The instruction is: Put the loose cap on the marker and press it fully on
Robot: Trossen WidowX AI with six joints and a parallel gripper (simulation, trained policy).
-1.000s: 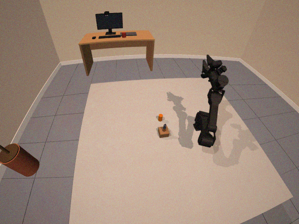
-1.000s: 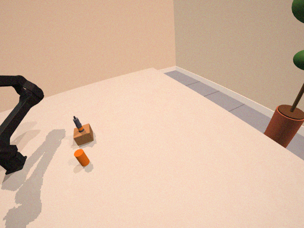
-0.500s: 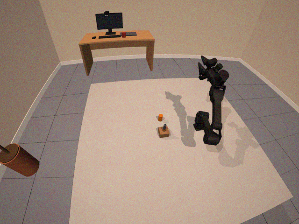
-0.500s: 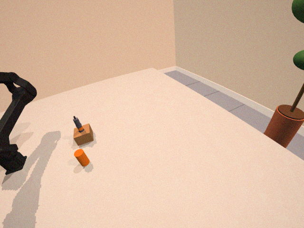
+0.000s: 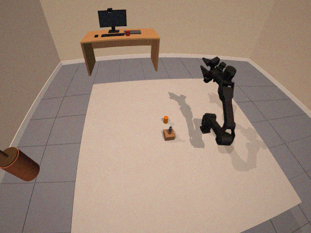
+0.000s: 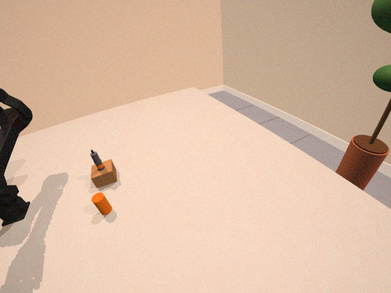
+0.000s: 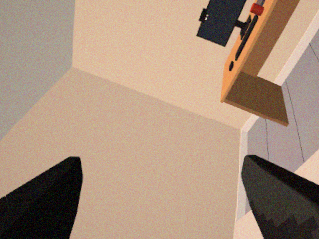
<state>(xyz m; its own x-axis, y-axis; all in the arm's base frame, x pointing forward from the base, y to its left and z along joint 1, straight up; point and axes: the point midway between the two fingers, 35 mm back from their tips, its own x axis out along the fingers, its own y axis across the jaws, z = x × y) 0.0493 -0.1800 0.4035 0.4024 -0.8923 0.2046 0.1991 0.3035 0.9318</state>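
Now: gripper tip 38 cm above the orange cap, 21 cm short of it and 10 cm to the right of it. Round my gripper tip: wooden holder block: 39 cm below, 23 cm to the left, 21 cm ahead.
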